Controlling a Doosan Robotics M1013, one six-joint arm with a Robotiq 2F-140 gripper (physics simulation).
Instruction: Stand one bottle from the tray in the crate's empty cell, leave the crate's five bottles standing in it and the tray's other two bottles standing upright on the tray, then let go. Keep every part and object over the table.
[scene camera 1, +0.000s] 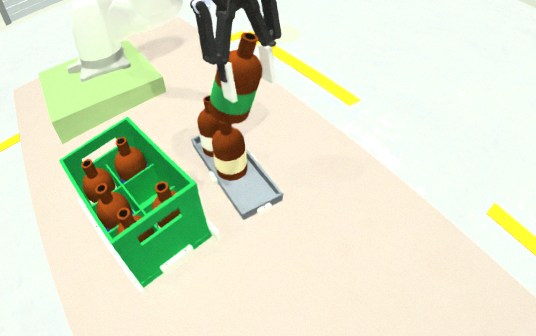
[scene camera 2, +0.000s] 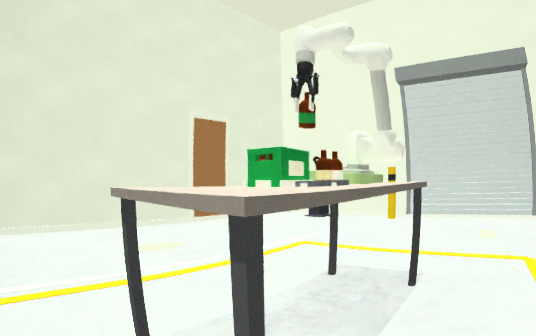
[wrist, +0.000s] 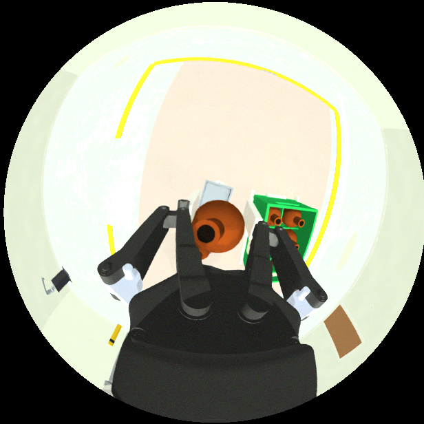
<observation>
I see my gripper and a cream-labelled bottle.
My gripper is seen too in scene camera 2 and in the wrist view.
</observation>
